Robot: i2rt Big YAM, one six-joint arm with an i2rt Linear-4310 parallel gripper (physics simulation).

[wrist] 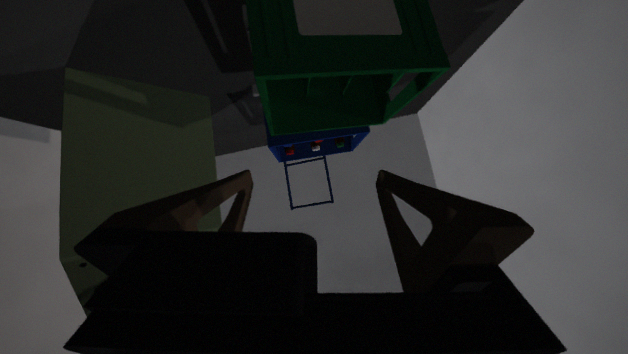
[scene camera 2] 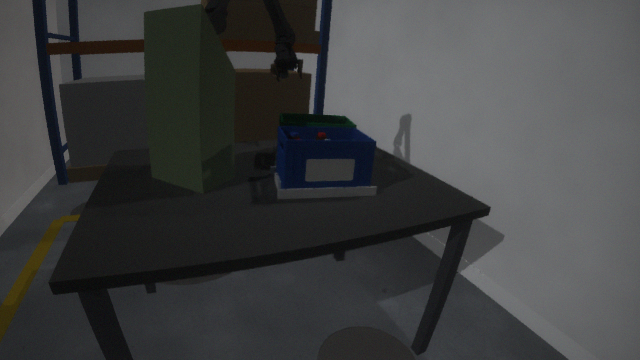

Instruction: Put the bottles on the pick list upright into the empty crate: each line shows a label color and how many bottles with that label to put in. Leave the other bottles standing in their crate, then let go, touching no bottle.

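Where they show: gripper, between the fingertips: (wrist: pixel 314 177) (scene camera 2: pixel 290 79); arm's base, origin of its link: (scene camera 2: pixel 183 43).
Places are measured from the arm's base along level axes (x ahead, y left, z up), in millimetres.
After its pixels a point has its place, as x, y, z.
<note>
A blue crate (scene camera 2: pixel 294 167) @[367, -159, -350] (wrist: pixel 320 135) @[454, 39, -279] stands on the table, with several bottle caps inside near its rim: a red cap (scene camera 2: pixel 321 135) @[458, -21, -285], and in the wrist view another red cap (wrist: pixel 289 150) @[378, -96, -289], a white cap (wrist: pixel 315 147) @[464, -86, -286] and a green cap (wrist: pixel 340 143) @[550, -76, -287]. The bottles' labels are hidden by the crate walls. A green crate (scene camera 2: pixel 350 121) @[594, 169, -269] (wrist: pixel 350 55) @[446, 281, -292] stands right beside the blue crate, behind it in the scene view; no bottle shows in its visible part. My gripper (scene camera 2: pixel 290 77) @[360, 340, -133] (wrist: pixel 314 177) @[360, 340, -133] is open and empty, high above the crates. The pick list cannot be read in these views.
A tall green box (scene camera 2: pixel 175 100) @[6, -104, -170] (wrist: pixel 135 165) @[43, 62, -247] stands on the dark table (scene camera 2: pixel 200 225) @[126, -343, -444] to the left of the crates. The blue crate rests on a low white base (scene camera 2: pixel 327 192) @[470, -158, -427]. A wall is at the right. A rack (scene camera 2: pixel 46 100) with large boxes stands behind the table.
</note>
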